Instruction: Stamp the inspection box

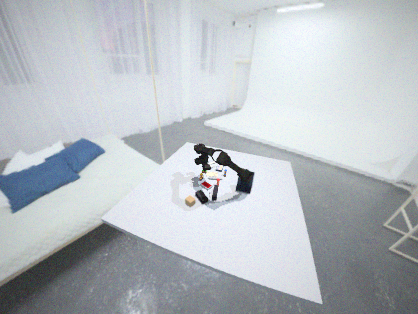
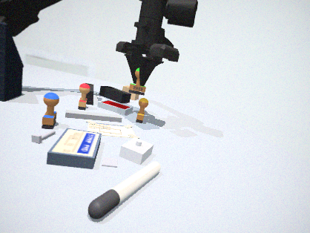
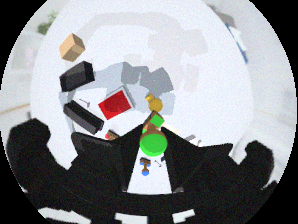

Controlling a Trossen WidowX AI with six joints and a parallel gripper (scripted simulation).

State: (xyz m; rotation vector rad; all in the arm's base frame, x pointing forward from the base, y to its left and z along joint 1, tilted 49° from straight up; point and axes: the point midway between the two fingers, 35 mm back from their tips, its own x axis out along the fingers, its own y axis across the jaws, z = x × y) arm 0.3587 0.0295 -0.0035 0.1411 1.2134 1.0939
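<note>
Now: the red ink pad 5 cm behind my gripper tip, 7 cm to the left of it and 9 cm below it. Round my gripper tip: green-topped stamp right at my gripper tip; then grey bar 9 cm behind, 5 cm to the right, 9 cm below; then orange-topped stamp 2 cm ahead, 1 cm to the left, 8 cm below.
</note>
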